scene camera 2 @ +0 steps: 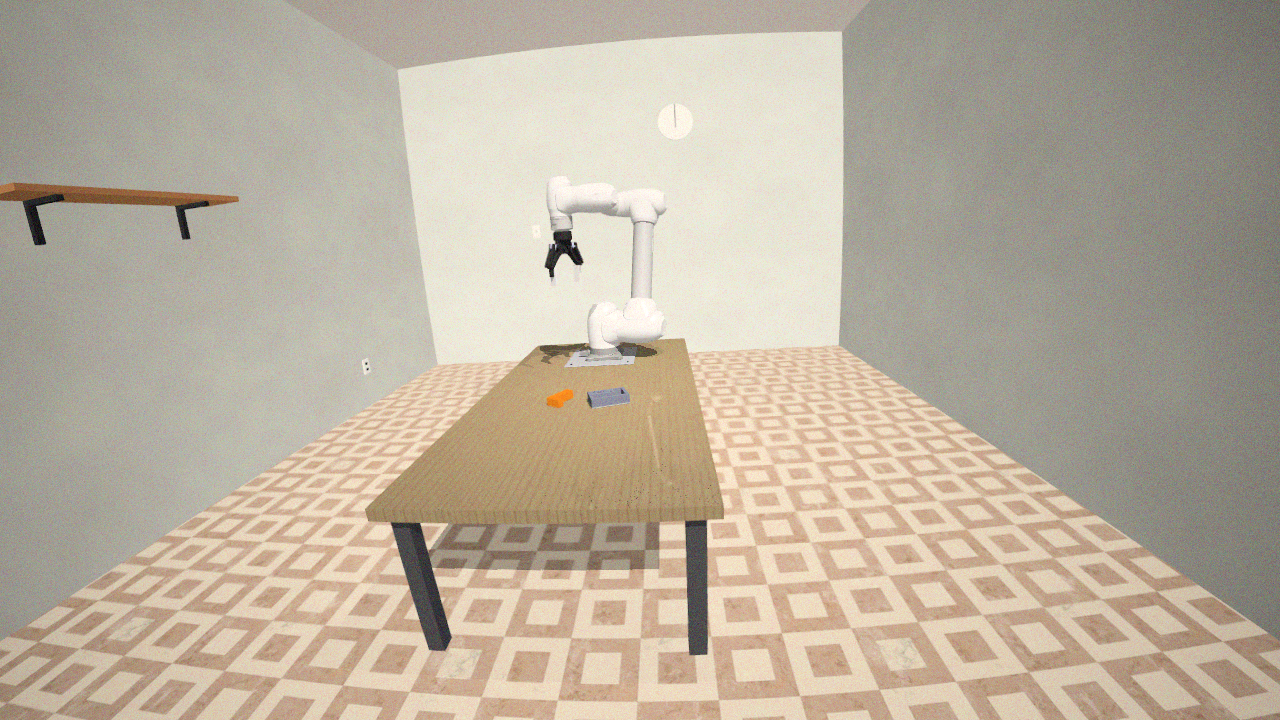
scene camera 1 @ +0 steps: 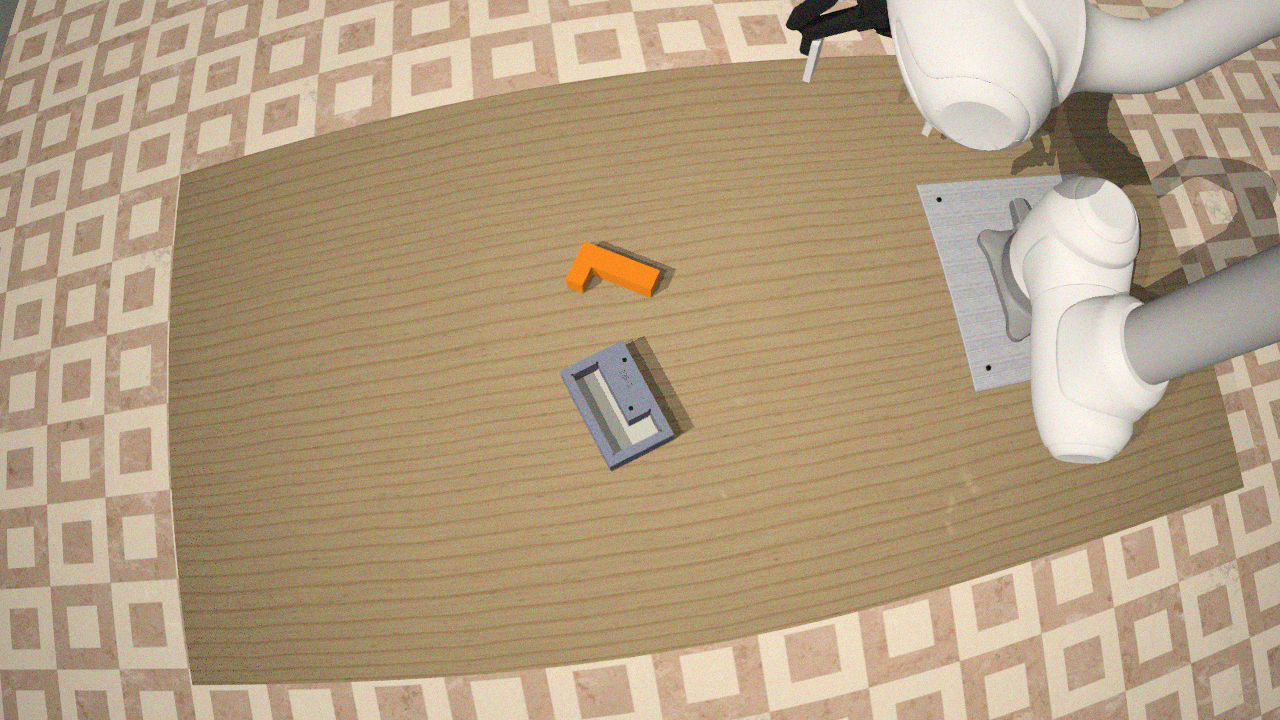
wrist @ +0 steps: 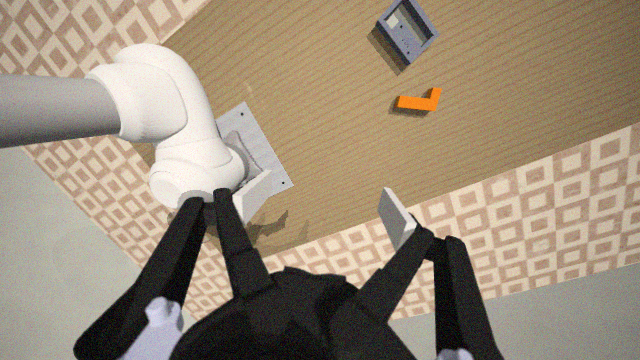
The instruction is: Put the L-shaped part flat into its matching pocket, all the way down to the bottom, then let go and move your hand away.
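Pixels of known places: gripper, fingertip midpoint: (scene camera 2: 566,283) (scene camera 1: 869,97) (wrist: 325,190); arm's base, origin of the base link: (scene camera 2: 605,355) (scene camera 1: 1037,279) (wrist: 232,162).
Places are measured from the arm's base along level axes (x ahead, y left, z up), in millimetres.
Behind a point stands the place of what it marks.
Note:
The orange L-shaped part (scene camera 1: 620,269) {x 641, y -109, z 25 mm} (scene camera 2: 559,398) {x 697, y -107, z 26 mm} (wrist: 420,103) {x 650, y -119, z 26 mm} lies flat on the table, apart from the pocket block. The grey-blue block (scene camera 1: 637,383) {x 648, y 52, z 31 mm} (scene camera 2: 609,400) {x 723, y 79, z 18 mm} (wrist: 407,42) {x 665, y 41, z 31 mm} has an L-shaped pocket with a pale floor, and the pocket is empty. In scene camera 1 the block stands just below the part. My gripper (scene camera 2: 564,279) {x 373, y -98, z 412 mm} (wrist: 325,190) {x 373, y -98, z 412 mm} is wide open and empty. It hangs high above the robot's end of the table, well away from the part and the block. In scene camera 1 the arm hides much of it.
The arm's white base stands on a metal plate (scene camera 1: 953,295) {x 165, y 1, z 0 mm} (scene camera 2: 572,362) {x 95, y -156, z 0 mm} (wrist: 270,160) {x 138, y -60, z 0 mm} at one end of the wooden table (scene camera 1: 375,402) {x 1008, y 3, z -5 mm} (scene camera 2: 554,474) {x 1212, y -29, z -5 mm} (wrist: 345,165) {x 372, y -201, z -4 mm}. A wall shelf (scene camera 2: 116,194) is at the left in scene camera 2. Tiled floor surrounds the table.

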